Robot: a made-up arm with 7 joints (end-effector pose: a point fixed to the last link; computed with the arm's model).
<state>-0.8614 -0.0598 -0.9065 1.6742 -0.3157 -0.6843 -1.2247</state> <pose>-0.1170 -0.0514 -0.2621 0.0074 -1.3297 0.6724</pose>
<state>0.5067 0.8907 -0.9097 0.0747 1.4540 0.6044 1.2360</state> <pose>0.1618 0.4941 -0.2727 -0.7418 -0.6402 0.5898</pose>
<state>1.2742 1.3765 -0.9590 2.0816 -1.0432 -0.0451 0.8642</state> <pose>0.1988 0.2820 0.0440 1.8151 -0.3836 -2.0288</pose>
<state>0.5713 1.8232 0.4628 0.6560 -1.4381 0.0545 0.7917</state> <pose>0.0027 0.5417 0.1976 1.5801 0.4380 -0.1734</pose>
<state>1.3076 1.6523 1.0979 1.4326 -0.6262 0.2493 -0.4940</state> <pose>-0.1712 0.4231 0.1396 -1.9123 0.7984 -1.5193</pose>
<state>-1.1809 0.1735 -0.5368 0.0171 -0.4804 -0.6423 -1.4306</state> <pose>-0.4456 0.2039 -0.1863 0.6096 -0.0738 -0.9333</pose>
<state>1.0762 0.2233 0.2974 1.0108 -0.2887 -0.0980 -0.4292</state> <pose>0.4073 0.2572 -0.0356 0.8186 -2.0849 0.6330</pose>
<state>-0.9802 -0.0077 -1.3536 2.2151 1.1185 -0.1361 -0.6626</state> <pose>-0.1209 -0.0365 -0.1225 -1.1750 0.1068 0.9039</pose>
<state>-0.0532 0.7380 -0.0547 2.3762 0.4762 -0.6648 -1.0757</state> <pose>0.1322 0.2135 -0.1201 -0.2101 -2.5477 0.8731</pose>
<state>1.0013 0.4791 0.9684 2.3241 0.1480 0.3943 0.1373</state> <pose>0.1124 0.2983 0.0262 -1.0380 2.8685 -0.6917</pose>
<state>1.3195 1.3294 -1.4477 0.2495 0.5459 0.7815 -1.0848</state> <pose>0.1596 0.5791 -0.0347 2.2727 0.2883 0.4690</pose>
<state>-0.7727 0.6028 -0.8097 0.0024 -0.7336 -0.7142 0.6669</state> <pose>-0.2817 0.3985 -0.2894 -1.1865 0.9989 -1.2470</pose>
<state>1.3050 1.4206 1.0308 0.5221 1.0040 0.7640 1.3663</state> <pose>-0.0012 0.5919 0.0535 0.8783 2.9877 0.3346</pose>
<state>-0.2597 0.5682 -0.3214 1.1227 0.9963 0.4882 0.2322</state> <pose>0.0759 0.2757 -0.3804 -0.4421 -0.3066 0.2502</pose>
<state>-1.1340 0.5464 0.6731 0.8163 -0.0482 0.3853 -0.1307</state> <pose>-0.2396 0.4205 -0.2376 0.9770 0.5045 0.0178</pose>
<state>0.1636 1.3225 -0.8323 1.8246 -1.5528 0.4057 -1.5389</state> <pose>0.1608 0.3182 -0.1738 -1.1542 1.7785 0.9877</pose>
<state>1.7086 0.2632 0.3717 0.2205 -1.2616 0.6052 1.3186</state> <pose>0.4543 0.2626 0.1042 -0.1581 -0.7937 -0.5992</pose>
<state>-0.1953 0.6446 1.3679 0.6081 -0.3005 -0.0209 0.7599</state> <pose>-0.0348 0.4833 -0.2946 0.4202 -0.8123 0.4486</pose>
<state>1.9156 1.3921 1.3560 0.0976 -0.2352 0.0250 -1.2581</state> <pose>0.0628 0.6056 0.0270 0.1336 -0.5467 2.9801</pose>
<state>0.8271 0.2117 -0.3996 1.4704 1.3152 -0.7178 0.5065</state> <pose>0.3592 0.1105 -0.0813 -1.4494 -2.6369 0.1139</pose>
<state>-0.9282 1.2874 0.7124 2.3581 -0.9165 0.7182 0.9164</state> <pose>0.1017 0.2892 -0.0573 1.2112 -0.3373 -1.4453</pose>
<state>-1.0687 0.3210 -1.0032 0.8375 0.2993 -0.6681 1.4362</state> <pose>-0.3488 0.1358 -0.2826 -2.1266 0.0860 -0.4239</pose>
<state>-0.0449 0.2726 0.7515 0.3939 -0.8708 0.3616 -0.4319</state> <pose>0.0361 0.2993 -0.4451 1.0037 0.1262 -0.0964</pose>
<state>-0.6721 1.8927 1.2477 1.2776 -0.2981 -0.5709 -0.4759</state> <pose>0.2233 0.3935 0.1830 -1.8460 2.0448 1.3572</pose>
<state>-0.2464 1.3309 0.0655 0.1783 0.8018 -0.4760 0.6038</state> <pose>0.0067 0.5944 -0.1186 0.7727 -0.8647 -0.1102</pose>
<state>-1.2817 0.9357 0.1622 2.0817 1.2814 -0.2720 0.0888</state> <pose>-0.0385 0.2924 -0.1911 -0.4832 -0.9359 0.2615</pose>
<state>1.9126 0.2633 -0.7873 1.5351 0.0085 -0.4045 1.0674</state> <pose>0.2577 0.0616 0.2414 -0.6628 1.5891 2.1942</pose>
